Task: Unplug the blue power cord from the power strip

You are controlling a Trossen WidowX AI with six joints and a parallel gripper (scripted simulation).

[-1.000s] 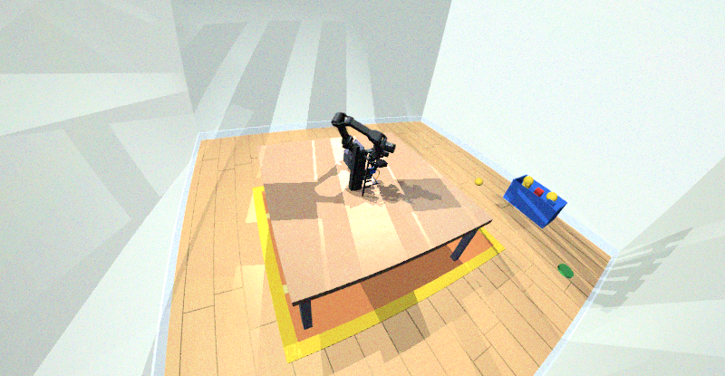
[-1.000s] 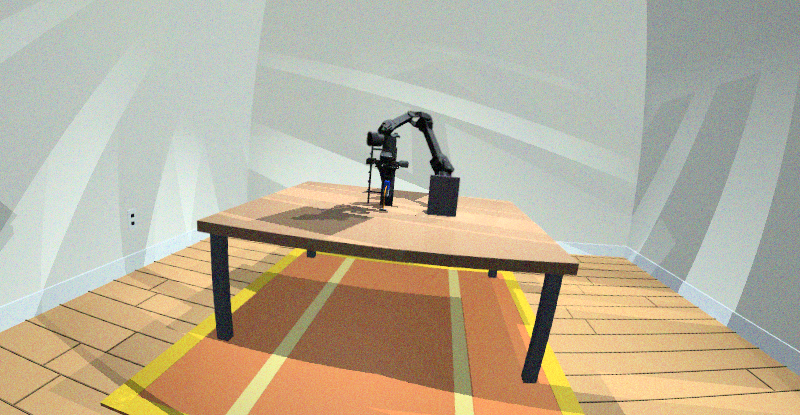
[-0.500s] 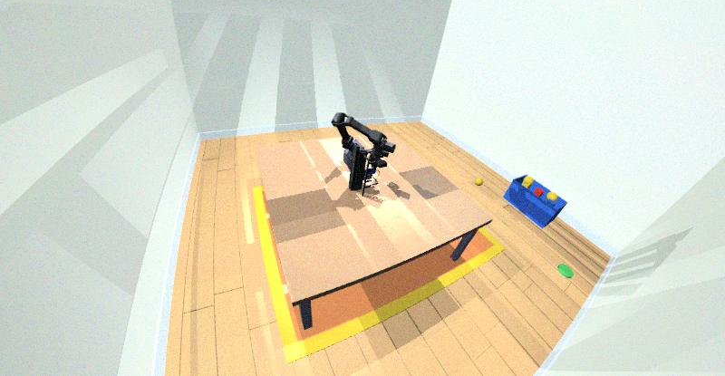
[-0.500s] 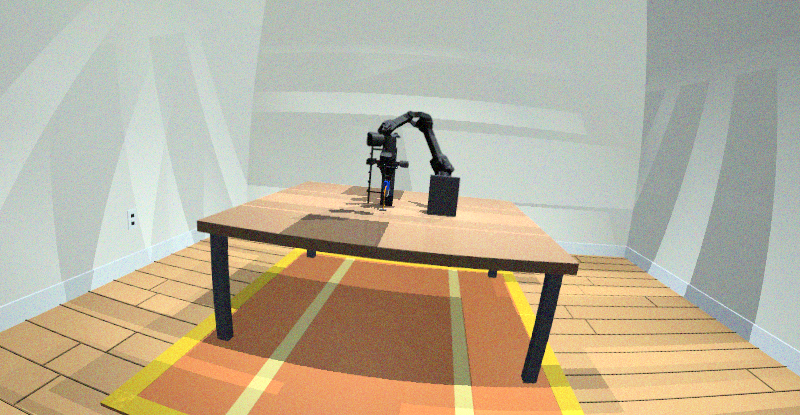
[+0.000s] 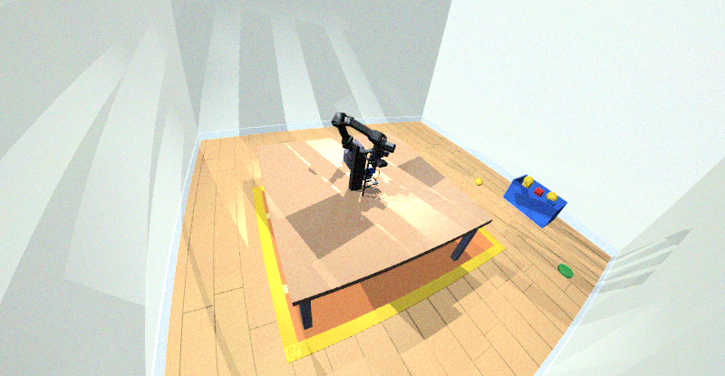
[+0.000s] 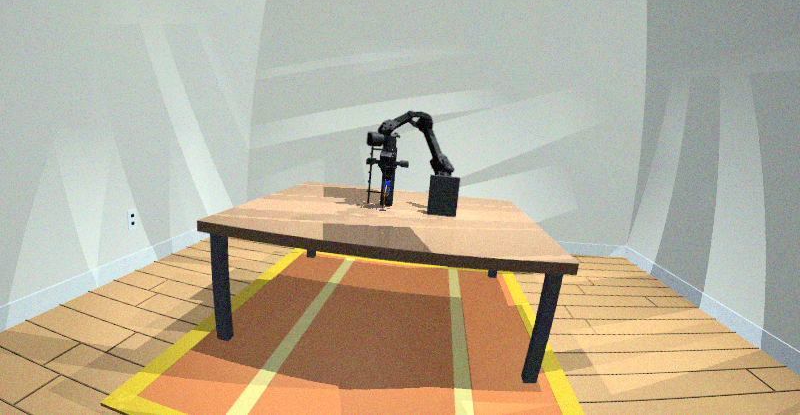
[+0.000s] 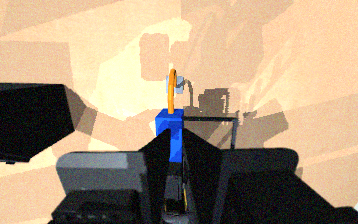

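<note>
Now: gripper tip 30 mm to the left of the blue plug and 10 mm above it. Round my gripper tip: thin dark upright rod 120 mm to the right, 80 mm ahead, 10 mm above.
</note>
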